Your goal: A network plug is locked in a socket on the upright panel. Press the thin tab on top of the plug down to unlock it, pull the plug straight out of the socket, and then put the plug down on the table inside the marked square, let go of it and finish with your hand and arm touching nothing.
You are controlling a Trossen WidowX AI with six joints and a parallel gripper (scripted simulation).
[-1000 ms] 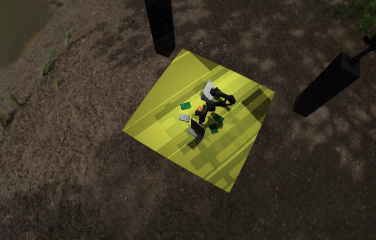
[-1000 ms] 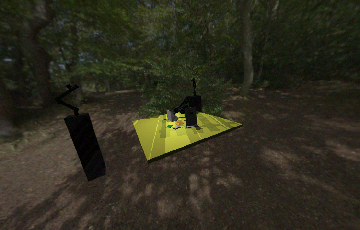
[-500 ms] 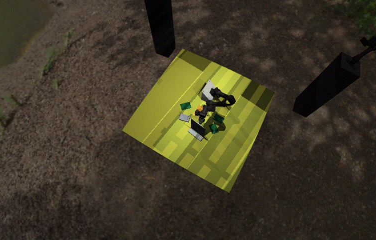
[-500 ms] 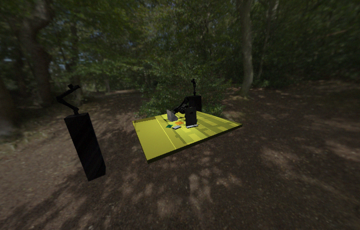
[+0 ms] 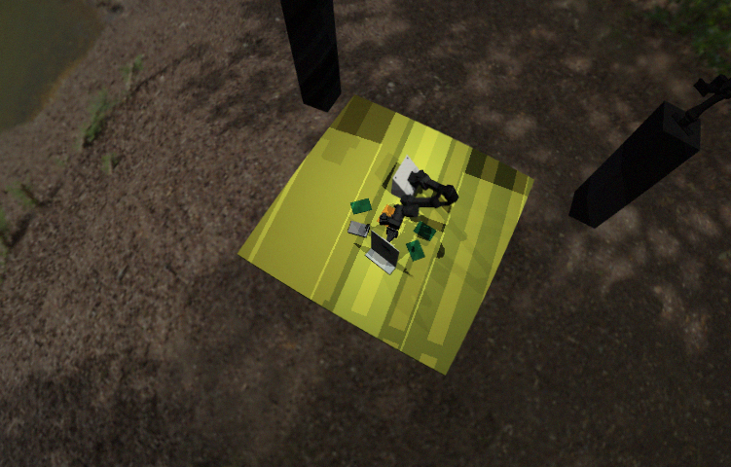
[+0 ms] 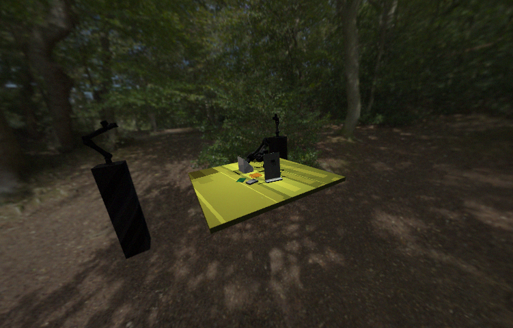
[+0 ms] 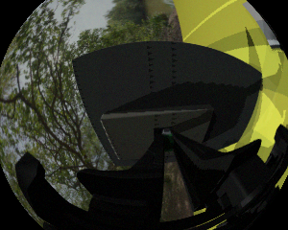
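The orange marked square is 22 cm behind my gripper tip, 7 cm to the right of it and 20 cm below it. From my gripper tip the other things lie so: upright panel (3 cm ahead, 7 cm below); then grey plate (7 cm behind, 20 cm to the right, 19 cm below).
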